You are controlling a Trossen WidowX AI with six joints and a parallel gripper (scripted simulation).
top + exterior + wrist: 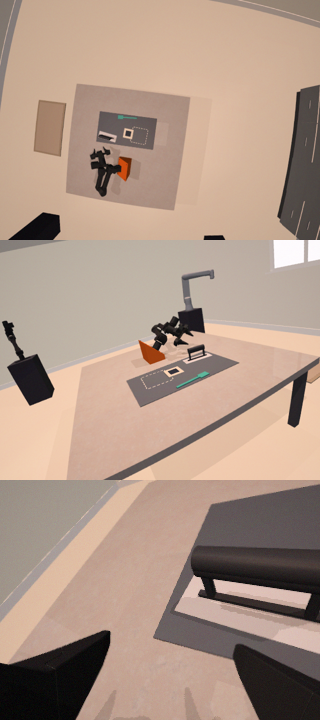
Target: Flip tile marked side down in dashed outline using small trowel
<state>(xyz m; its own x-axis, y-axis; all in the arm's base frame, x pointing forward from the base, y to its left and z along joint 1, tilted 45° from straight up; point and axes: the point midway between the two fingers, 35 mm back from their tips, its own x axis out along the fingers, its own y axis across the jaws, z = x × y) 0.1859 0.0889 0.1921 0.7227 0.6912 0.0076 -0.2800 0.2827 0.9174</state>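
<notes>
The dark mat is 25 cm to the right of my gripper tip, 18 cm ahead of it and 13 cm below it. The rest, counted from my gripper tip: cream tile 27 cm to the right, 15 cm ahead, 10 cm below; then green trowel 32 cm ahead, 23 cm to the right, 11 cm below.
</notes>
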